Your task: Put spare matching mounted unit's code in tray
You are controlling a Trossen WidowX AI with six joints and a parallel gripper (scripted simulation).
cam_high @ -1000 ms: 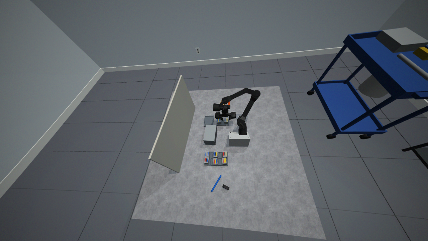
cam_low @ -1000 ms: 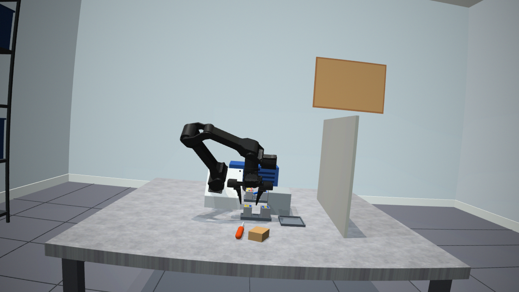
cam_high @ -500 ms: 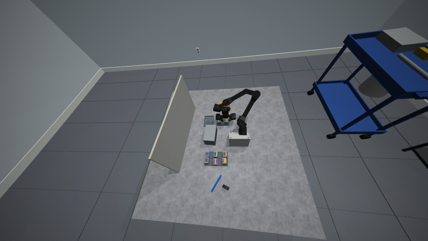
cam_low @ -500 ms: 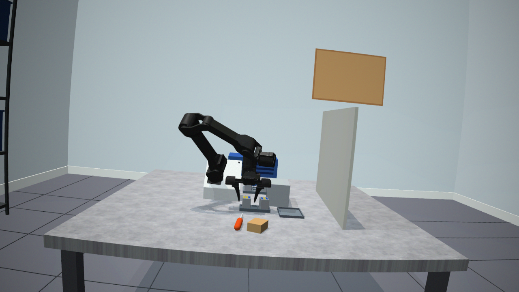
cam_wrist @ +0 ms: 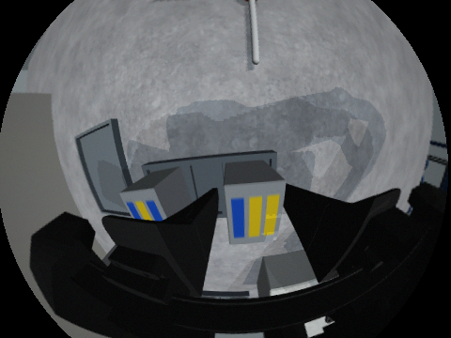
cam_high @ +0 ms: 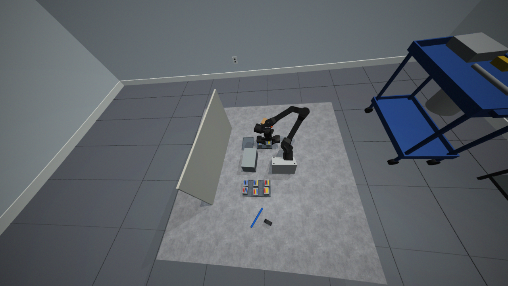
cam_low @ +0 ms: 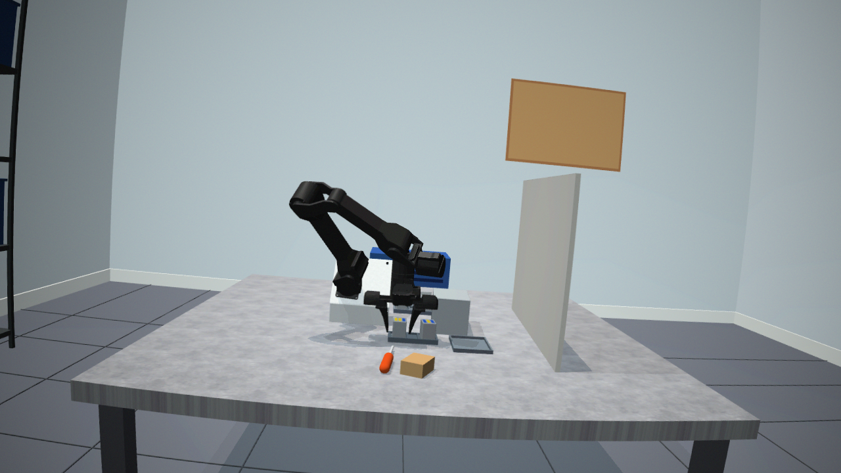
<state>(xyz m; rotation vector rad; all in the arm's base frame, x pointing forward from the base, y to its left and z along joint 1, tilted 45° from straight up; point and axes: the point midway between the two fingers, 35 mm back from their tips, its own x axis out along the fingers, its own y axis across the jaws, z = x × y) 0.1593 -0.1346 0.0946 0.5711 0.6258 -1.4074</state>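
My gripper tip is 40 mm short of the small rack and 10 mm above it. Round my gripper tip: grey mounted unit: 180 mm to the left, 140 mm ahead, 30 mm above; then grey tray: 190 mm ahead, 10 mm to the right, 10 mm below; then cardboard box: 250 mm to the right, 50 mm ahead.
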